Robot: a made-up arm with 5 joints.
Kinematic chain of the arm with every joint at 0, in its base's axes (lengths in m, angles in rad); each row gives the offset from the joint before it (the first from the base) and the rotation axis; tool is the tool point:
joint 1: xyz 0 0 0.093 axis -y
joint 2: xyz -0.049 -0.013 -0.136 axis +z
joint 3: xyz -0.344 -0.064 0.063 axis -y
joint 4: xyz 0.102 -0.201 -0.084 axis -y
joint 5: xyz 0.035 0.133 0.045 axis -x
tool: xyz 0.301 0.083 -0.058
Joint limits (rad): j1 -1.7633..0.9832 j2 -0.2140..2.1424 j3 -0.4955..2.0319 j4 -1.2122..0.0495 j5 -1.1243..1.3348
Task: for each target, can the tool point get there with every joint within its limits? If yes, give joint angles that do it. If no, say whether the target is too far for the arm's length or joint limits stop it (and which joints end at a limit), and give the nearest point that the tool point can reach.
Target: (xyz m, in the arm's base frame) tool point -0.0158 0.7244 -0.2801
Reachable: no: joint limits stop it (at a limit: joint 2, joint 5) | nearest point -0.0094 0.1662 -0.1293 | short by 0.578 m
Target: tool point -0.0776 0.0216 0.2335
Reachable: yes | joints 0.5785 0.9775 1.0905 -0.6310 -0.5228
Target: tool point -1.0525 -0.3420 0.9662
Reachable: no: too far | nearest point -0.5269 -0.1681 0.5302 | short by 0.705 m
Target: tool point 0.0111 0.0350 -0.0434
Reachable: yes | joints -1.0929 1.0710 0.8895 -0.7419 0.9493
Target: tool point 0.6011 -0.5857 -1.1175
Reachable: no: too far | nearest point 0.2336 -0.2994 -0.4971 | short by 0.776 m
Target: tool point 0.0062 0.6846 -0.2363
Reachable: no: joint limits stop it (at a limit: joint 2, joint 5) | nearest point 0.0039 0.1704 -0.1133 | short by 0.529 m
